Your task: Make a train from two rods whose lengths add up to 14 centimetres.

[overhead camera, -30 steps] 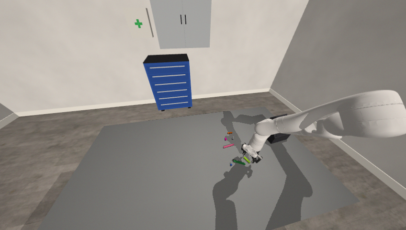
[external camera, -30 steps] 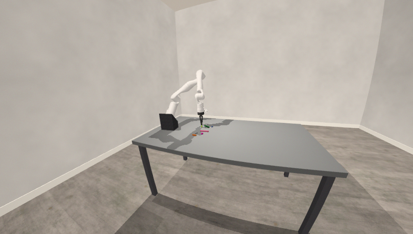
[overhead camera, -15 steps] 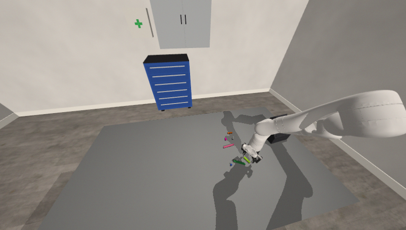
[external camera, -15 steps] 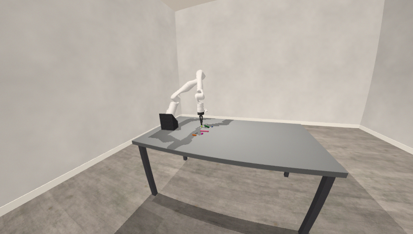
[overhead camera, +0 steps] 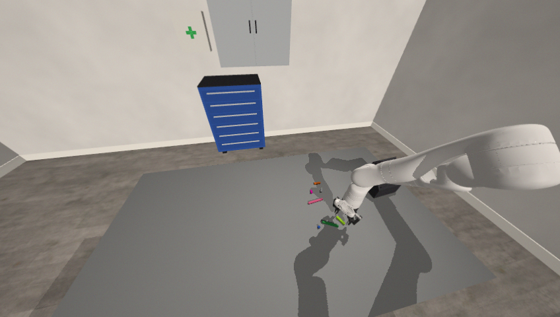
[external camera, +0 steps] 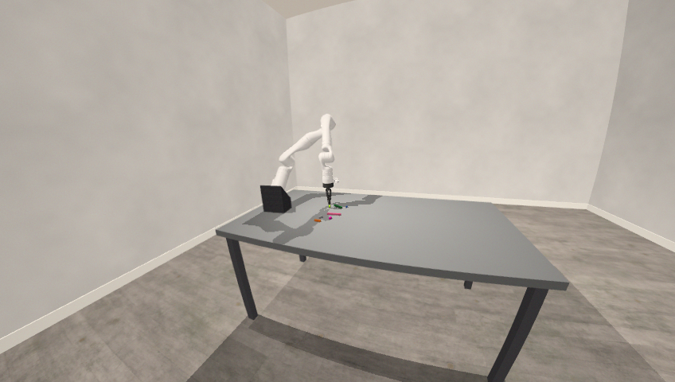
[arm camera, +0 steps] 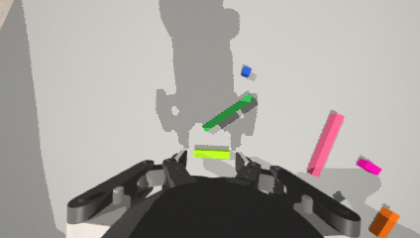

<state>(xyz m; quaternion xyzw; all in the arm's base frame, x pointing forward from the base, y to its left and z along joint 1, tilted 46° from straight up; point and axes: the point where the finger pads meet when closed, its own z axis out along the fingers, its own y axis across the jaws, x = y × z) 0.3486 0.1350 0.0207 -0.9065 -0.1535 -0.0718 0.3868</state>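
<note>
The lime rod is 30 mm below my hand. From my hand the other things lie so: blue rod 130 mm ahead, 30 mm below; then green rod 60 mm ahead, 30 mm below; then pink rod 70 mm ahead, 140 mm to the right, 30 mm below.
</note>
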